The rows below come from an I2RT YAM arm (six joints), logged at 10 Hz.
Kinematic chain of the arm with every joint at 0, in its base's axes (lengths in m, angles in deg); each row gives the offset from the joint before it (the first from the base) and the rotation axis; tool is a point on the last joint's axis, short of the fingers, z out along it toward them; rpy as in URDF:
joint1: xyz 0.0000 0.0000 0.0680 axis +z
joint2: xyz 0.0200 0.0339 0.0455 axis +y
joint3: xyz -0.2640 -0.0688 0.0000 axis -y
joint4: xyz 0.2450 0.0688 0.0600 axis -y
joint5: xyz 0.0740 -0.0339 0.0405 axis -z
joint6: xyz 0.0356 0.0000 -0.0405 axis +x
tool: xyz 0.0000 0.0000 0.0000 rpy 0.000 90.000 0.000
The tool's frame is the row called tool.
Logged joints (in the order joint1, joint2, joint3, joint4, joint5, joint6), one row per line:
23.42, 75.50, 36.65, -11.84, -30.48, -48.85
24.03, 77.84, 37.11, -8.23, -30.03, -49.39
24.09, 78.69, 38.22, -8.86, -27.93, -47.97
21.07, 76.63, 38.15, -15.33, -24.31, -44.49
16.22, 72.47, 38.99, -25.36, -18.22, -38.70
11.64, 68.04, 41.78, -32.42, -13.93, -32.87
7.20, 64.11, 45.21, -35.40, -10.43, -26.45
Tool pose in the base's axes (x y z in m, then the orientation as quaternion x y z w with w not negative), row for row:
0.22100, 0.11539, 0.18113, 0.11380, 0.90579, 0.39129, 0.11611
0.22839, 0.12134, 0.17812, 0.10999, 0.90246, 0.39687, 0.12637
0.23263, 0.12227, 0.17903, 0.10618, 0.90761, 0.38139, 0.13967
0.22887, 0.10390, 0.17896, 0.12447, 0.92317, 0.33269, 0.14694
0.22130, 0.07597, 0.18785, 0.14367, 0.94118, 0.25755, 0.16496
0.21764, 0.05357, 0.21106, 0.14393, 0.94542, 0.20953, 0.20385
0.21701, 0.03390, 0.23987, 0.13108, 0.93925, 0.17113, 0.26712
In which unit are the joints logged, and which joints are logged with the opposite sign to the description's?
The joints are logged in degrees. Opposite sign: joint6.
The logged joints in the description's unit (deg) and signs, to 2 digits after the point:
23.42, 75.50, 36.65, -11.84, -30.48, 48.85
24.03, 77.84, 37.11, -8.23, -30.03, 49.39
24.09, 78.69, 38.22, -8.86, -27.93, 47.97
21.07, 76.63, 38.15, -15.33, -24.31, 44.49
16.22, 72.47, 38.99, -25.36, -18.22, 38.70
11.64, 68.04, 41.78, -32.42, -13.93, 32.87
7.20, 64.11, 45.21, -35.40, -10.43, 26.45

